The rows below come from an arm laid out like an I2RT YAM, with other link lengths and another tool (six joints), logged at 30 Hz.
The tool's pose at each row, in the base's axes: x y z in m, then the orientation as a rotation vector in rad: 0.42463 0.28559 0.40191 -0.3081 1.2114 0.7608; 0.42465 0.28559 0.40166 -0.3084 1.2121 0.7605; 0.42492 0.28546 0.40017 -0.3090 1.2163 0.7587; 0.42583 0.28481 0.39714 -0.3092 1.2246 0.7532; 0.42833 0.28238 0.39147 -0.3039 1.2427 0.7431; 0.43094 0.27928 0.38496 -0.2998 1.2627 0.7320; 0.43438 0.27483 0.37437 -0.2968 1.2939 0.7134; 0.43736 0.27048 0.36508 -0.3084 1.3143 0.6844; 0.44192 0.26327 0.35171 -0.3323 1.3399 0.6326; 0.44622 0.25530 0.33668 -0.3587 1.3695 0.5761
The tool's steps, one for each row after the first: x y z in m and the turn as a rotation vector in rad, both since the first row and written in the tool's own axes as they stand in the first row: 0.00023 -0.00006 -0.00007 0.0001 0.0007 -0.0002; 0.00160 -0.00059 -0.00047 0.0018 0.0047 -0.0007; 0.00429 -0.00220 -0.00126 0.0068 0.0122 -0.0028; 0.00900 -0.00662 -0.00286 0.0206 0.0265 -0.0032; 0.01425 -0.01175 -0.00508 0.0345 0.0429 -0.0043; 0.02290 -0.01911 -0.00892 0.0545 0.0700 -0.0084; 0.03032 -0.02587 -0.01257 0.0672 0.0929 -0.0301; 0.04070 -0.03646 -0.01821 0.0847 0.1257 -0.0730; 0.05229 -0.04771 -0.02506 0.1039 0.1639 -0.1189
